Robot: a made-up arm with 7 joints.
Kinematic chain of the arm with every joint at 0, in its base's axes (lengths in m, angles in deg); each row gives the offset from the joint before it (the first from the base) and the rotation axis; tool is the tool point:
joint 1: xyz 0 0 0.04 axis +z
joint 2: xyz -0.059 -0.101 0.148 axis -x
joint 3: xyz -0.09 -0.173 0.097 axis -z
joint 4: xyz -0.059 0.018 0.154 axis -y
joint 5: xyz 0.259 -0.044 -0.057 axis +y
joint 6: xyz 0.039 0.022 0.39 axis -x
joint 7: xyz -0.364 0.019 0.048 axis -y
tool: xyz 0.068 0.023 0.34
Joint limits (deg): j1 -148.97..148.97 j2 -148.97..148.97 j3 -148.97..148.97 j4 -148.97..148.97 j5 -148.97..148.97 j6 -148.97..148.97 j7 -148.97..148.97
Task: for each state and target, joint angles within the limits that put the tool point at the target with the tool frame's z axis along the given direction. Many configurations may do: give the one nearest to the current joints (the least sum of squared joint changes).
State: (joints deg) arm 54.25 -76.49 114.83 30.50 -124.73 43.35 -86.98
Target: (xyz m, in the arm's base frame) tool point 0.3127 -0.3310 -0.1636 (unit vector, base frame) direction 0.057 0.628 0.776
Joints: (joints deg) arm 86.02 -84.98 132.51 52.00 -145.66 8.53 -112.54
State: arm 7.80 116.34 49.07 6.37 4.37 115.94 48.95
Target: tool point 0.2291 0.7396 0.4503 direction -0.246 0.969 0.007
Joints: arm -19.84 83.14 23.82 -10.01 45.95 92.02 98.18
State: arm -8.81 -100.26 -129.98 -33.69 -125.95 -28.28 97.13
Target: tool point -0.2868 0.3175 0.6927 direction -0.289 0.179 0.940
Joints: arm 1.36 -119.40 -113.18 0.35 -143.28 -32.53 87.36
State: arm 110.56 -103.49 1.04 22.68 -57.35 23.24 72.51
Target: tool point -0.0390 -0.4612 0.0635 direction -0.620 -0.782 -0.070
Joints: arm 134.56 -78.61 20.44 28.64 -84.79 8.08 57.14
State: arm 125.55 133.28 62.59 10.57 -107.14 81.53 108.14
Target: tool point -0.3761 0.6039 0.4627 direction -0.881 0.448 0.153
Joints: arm 84.30 136.43 22.57 37.38 -148.97 51.91 137.05
